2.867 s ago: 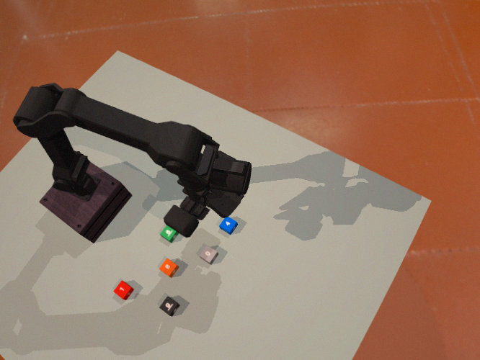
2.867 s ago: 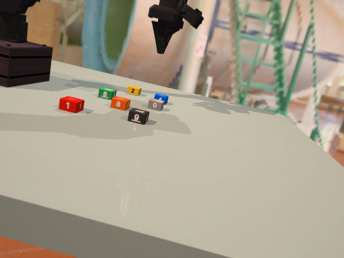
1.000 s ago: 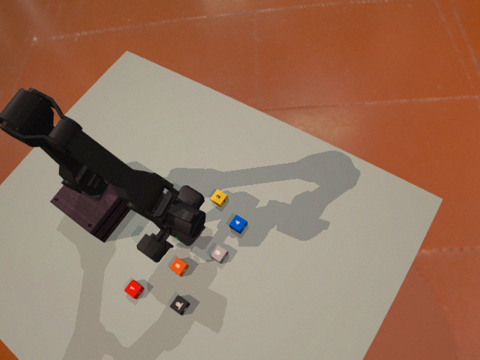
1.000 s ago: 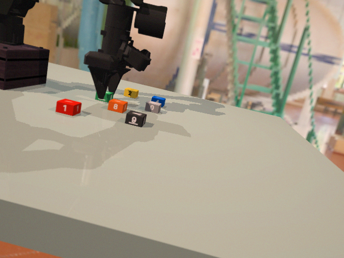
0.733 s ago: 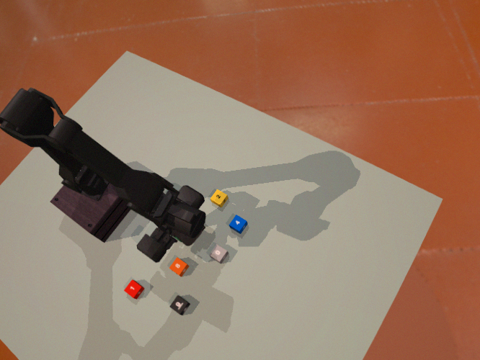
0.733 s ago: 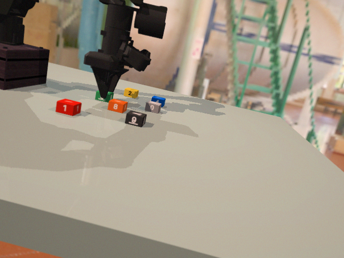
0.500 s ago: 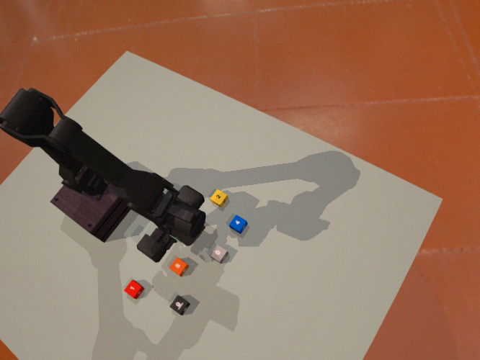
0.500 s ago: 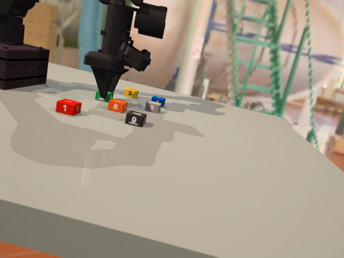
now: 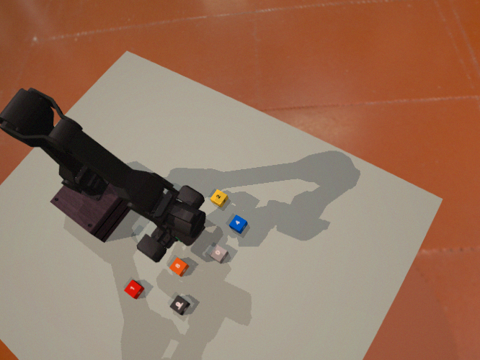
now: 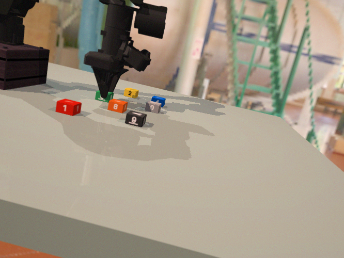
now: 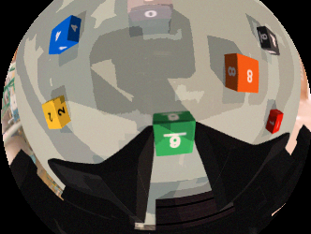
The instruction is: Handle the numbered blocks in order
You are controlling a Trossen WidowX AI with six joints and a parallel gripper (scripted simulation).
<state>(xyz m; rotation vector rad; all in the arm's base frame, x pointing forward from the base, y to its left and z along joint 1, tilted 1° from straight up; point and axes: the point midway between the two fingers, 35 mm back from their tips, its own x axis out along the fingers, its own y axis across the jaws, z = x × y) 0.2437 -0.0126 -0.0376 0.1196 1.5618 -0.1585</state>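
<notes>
Now: gripper tip right at the green block. From my gripper tip the other things lie so: yellow block: 120 mm to the left, 50 mm ahead; grey block: 110 mm ahead, 10 mm to the right; orange block: 80 mm to the right, 40 mm ahead.
</notes>
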